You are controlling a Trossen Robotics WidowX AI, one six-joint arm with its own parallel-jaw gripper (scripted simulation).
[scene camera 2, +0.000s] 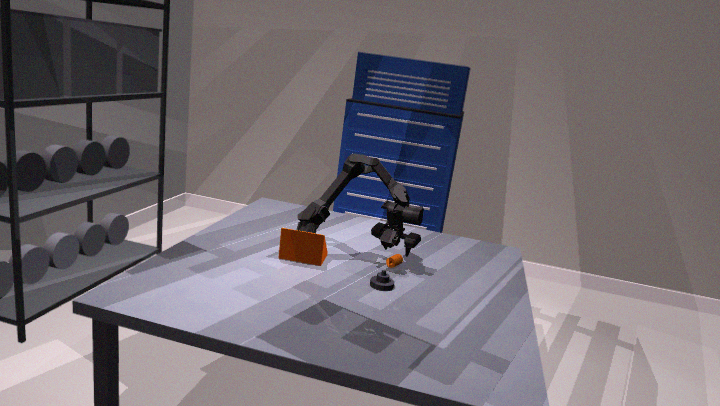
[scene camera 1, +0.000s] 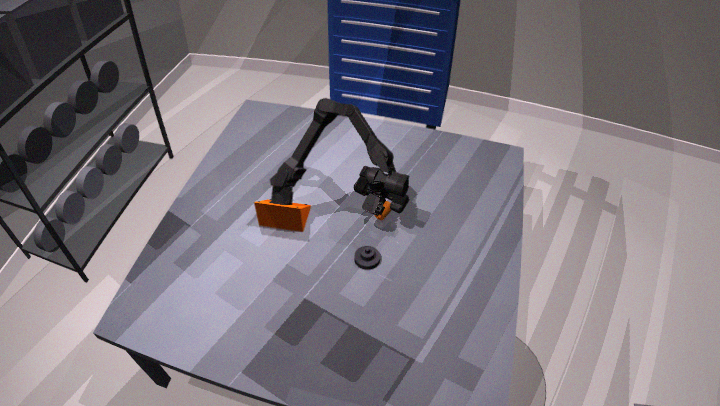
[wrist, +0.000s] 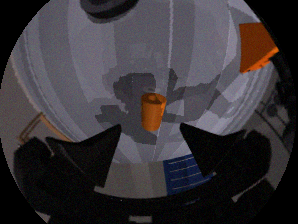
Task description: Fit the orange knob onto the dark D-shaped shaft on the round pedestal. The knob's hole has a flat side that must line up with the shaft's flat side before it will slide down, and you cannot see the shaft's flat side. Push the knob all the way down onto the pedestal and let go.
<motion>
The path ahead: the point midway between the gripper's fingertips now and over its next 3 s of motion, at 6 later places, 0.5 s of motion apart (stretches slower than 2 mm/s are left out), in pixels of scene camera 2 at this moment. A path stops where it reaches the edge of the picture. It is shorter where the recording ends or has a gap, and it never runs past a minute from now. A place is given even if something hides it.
My gripper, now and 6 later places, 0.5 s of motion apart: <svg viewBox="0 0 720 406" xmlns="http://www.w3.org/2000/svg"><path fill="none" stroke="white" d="M396 252L395 258L394 262L393 262L394 260L394 260L395 258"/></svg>
</motion>
